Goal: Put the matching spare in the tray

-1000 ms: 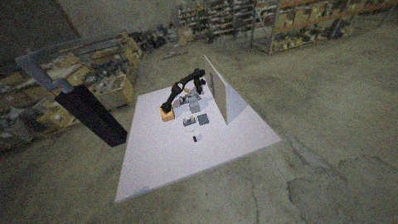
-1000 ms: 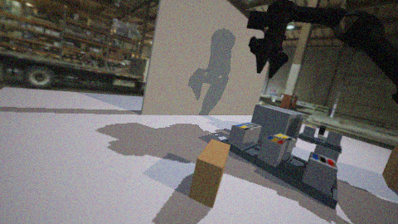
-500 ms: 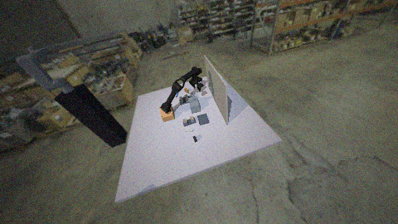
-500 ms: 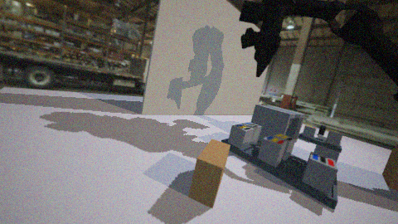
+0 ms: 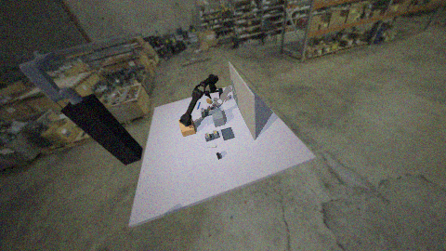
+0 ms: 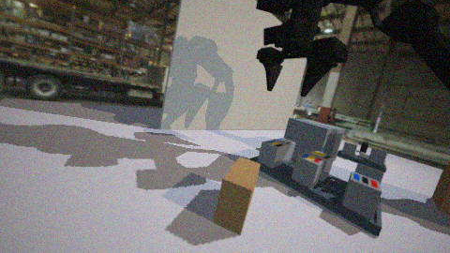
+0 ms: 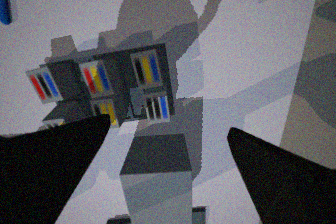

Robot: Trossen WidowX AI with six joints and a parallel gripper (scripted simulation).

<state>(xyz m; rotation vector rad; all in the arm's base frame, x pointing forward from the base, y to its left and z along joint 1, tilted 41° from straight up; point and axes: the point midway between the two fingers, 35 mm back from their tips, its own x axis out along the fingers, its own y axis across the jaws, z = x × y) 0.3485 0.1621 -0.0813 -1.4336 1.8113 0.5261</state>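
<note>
My gripper tip is now 20 mm past the grey spare, 30 mm to the right of it and 120 mm above it. Round my gripper tip: tall beige panel 210 mm ahead, 210 mm to the right, 70 mm above; then tall grey box 50 mm behind, 170 mm to the right, 110 mm below; then cardboard box 60 mm behind, 190 mm to the left, 130 mm below.
</note>
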